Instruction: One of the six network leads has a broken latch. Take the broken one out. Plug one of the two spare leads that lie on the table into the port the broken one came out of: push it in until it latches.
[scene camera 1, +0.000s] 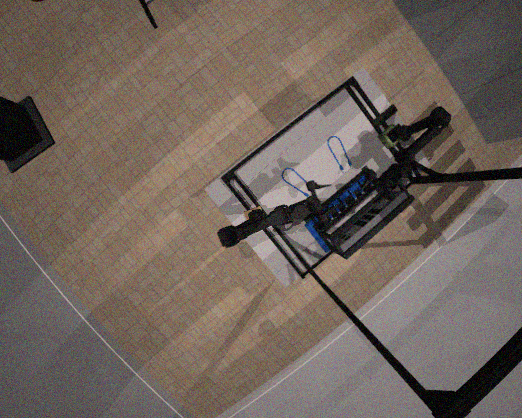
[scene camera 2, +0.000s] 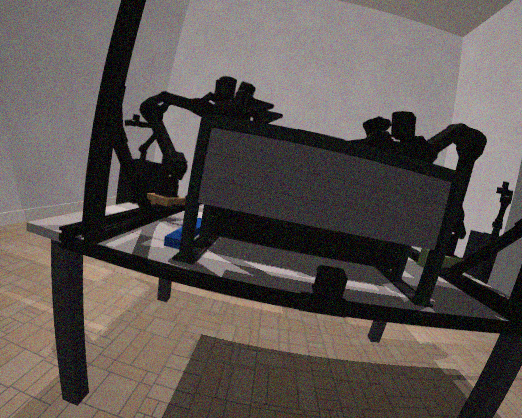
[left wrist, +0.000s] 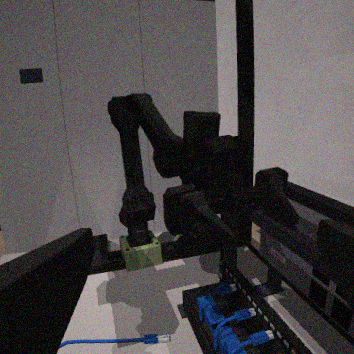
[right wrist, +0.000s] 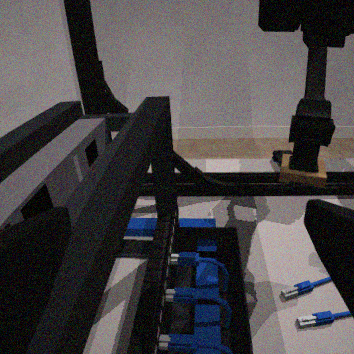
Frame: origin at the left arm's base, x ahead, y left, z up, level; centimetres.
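Seen in the pictures: left gripper, fingertip midpoint: (scene camera 1: 334, 194) (scene camera 2: 278, 111) (left wrist: 205, 235); right gripper, fingertip midpoint: (scene camera 1: 367, 196) (left wrist: 267, 229) (right wrist: 188, 215); left arm's base, link origin: (scene camera 1: 255, 217) (scene camera 2: 166, 195) (right wrist: 302, 164); right arm's base, link origin: (scene camera 1: 393, 135) (left wrist: 138, 239).
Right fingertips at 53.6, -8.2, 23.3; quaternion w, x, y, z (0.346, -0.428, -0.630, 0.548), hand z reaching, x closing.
Note:
Pixels of each thing's top centre, then the offset from my right fingertips to it, as dx, dy, dz. "pt": a spot on its surface instead. Level surfaces: height alone.
- black rack, top centre: (right wrist: 64, 211) (left wrist: 323, 240) (scene camera 2: 329, 148) (scene camera 1: 369, 209) -0.3, -6.8, -1.7
- table, surface height: dz -27.9
- spare, surface spot: (left wrist: 156, 338) pt +10.2, +15.9, -27.0
A black rack (scene camera 1: 371, 221) (scene camera 2: 321, 191) stands on the table (scene camera 1: 317, 137). A row of blue network leads (scene camera 1: 348, 195) (left wrist: 242, 312) (right wrist: 197, 291) is plugged into its front. I cannot tell which latch is broken. Two blue spare leads lie looped on the table, one on the left (scene camera 1: 294, 181) and one on the right (scene camera 1: 339, 153). The plug of one spare (left wrist: 156, 338) shows in the left wrist view, and two spare plugs (right wrist: 302, 288) show in the right wrist view. My left gripper (scene camera 1: 321, 187) is open and empty, in the air near the rack's left end. My right gripper (scene camera 1: 380, 177) is open and empty above the rack's right end.
The left arm stands on a tan block (scene camera 1: 253, 212) (right wrist: 302, 173) and the right arm on a green block (scene camera 1: 389, 140) (left wrist: 140, 253). A flat blue pad (scene camera 1: 313, 236) (scene camera 2: 180, 236) lies by the rack's left end. A black frame rail (scene camera 1: 284, 128) borders the table.

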